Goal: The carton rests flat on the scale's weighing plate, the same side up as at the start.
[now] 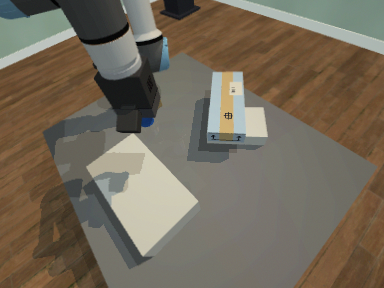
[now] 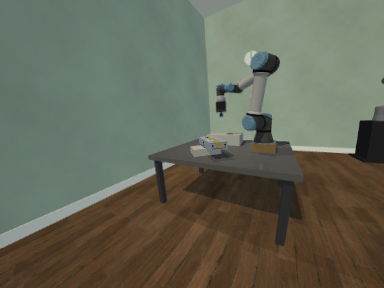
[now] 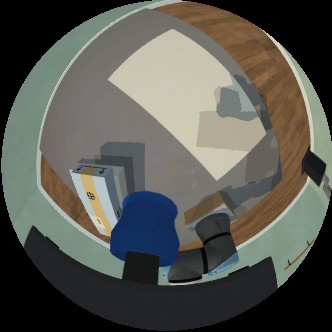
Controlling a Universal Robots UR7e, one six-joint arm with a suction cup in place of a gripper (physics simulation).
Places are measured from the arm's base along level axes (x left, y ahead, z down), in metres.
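Where they show: hand, its tool point: (image 1: 147,121) (image 2: 221,116) (image 3: 148,212); arm's base, origin of its link: (image 2: 263,141) (image 3: 211,223).
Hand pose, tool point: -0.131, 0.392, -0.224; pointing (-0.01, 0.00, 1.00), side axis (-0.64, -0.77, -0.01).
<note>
Things, the pixels of their top centre, and the offset from my tool point, as dx, dy, dz. Level surfaces: height alone.
- light-blue carton, centre of its top: (image 3: 99,214) (image 1: 227,98) (image 2: 211,138) +0.336, -0.004, +0.170
- low cream block, centre of its top: (image 1: 236,118) (image 2: 204,144) +0.320, +0.061, +0.226
- large cream slab, centre of its top: (image 3: 202,96) (image 1: 136,182) (image 2: 224,133) -0.119, +0.000, +0.192
- grey table, height of its surface: dz +0.300
A light-blue carton (image 1: 227,102) (image 2: 213,143) (image 3: 92,197) with an orange tape band lies lengthwise, looking about level, with its label and crosshair mark on top and the arrows on its end face pointing up. It partly covers a low cream block (image 1: 256,122) (image 2: 197,151), which sticks out at one side; the contact underneath is hidden. A large cream slab (image 1: 150,195) (image 2: 235,139) (image 3: 175,90) lies apart from them. The frames do not show clearly which one is the scale. My blue suction cup (image 1: 147,121) (image 2: 221,115) (image 3: 145,220) is open and empty, above table height and off to the side of the carton.
The grey table (image 1: 280,200) (image 2: 240,163) (image 3: 80,120) carries all of these. My arm's base stands on a brown block (image 2: 263,148) (image 3: 207,209) near the table's edge. A black pedestal (image 1: 180,7) (image 2: 371,140) (image 3: 314,166) stands on the floor beyond the table.
</note>
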